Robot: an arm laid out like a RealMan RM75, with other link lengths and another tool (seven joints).
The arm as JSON. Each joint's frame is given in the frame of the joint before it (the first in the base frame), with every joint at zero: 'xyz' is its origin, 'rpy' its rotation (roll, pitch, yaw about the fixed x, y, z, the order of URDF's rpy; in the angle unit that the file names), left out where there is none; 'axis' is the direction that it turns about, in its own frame. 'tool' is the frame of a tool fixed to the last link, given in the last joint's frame.
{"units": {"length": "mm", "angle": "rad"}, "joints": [
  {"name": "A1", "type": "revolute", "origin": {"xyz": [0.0, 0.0, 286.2]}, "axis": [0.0, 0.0, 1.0]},
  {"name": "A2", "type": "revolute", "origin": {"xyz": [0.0, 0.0, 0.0], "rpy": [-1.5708, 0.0, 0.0]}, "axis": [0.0, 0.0, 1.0]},
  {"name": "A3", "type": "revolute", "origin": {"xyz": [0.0, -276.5, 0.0], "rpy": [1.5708, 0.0, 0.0]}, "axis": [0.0, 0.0, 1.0]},
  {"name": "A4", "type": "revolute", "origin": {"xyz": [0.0, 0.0, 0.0], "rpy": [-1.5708, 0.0, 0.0]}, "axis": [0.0, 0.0, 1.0]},
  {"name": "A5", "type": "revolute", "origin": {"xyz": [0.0, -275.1, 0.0], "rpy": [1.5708, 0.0, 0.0]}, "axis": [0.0, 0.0, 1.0]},
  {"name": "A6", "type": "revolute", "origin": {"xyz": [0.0, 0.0, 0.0], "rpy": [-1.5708, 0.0, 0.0]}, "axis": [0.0, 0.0, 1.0]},
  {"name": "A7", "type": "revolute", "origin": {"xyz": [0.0, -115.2, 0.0], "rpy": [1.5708, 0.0, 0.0]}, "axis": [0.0, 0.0, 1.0]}
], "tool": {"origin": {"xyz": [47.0, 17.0, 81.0], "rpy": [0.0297, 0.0, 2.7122]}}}
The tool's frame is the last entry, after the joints.
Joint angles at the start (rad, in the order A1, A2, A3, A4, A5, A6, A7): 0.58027, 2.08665, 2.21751, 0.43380, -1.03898, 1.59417, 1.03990
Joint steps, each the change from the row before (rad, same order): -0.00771, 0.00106, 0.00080, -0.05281, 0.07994, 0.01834, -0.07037; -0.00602, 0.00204, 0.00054, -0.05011, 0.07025, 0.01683, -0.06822; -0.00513, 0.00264, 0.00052, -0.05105, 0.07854, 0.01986, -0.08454; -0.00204, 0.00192, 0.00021, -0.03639, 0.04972, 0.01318, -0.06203; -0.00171, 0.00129, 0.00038, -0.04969, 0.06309, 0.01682, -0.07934; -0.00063, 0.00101, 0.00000, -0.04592, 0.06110, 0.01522, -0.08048; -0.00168, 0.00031, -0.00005, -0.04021, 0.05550, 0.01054, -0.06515; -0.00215, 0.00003, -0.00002, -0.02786, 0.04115, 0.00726, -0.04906; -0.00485, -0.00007, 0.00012, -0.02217, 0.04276, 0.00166, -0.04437; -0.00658, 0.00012, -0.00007, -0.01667, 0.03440, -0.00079, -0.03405; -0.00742, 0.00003, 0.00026, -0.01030, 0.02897, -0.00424, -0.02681
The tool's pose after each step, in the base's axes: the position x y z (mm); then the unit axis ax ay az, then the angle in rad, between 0 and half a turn. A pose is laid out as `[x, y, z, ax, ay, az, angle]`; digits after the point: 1 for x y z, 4 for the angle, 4 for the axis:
[203.5, 449.6, 92.6, -0.8309, -0.0580, 0.5534, 2.2912]
[215.8, 442.9, 95.8, -0.8215, -0.0548, 0.5676, 2.2146]
[228.3, 434.8, 100.0, -0.8129, -0.0571, 0.5796, 2.1194]
[236.4, 429.0, 101.4, -0.8097, -0.0598, 0.5838, 2.0528]
[247.4, 421.1, 102.5, -0.8082, -0.0616, 0.5857, 1.9653]
[257.3, 413.6, 103.6, -0.8098, -0.0654, 0.5831, 1.8761]
[267.3, 406.9, 104.6, -0.8136, -0.0642, 0.5778, 1.7964]
[274.7, 401.7, 105.6, -0.8182, -0.0640, 0.5713, 1.7354]
[283.2, 396.9, 107.5, -0.8246, -0.0609, 0.5624, 1.6724]
[291.2, 392.6, 108.9, -0.8315, -0.0560, 0.5527, 1.6213]
[298.5, 389.0, 110.5, -0.8384, -0.0505, 0.5427, 1.5775]

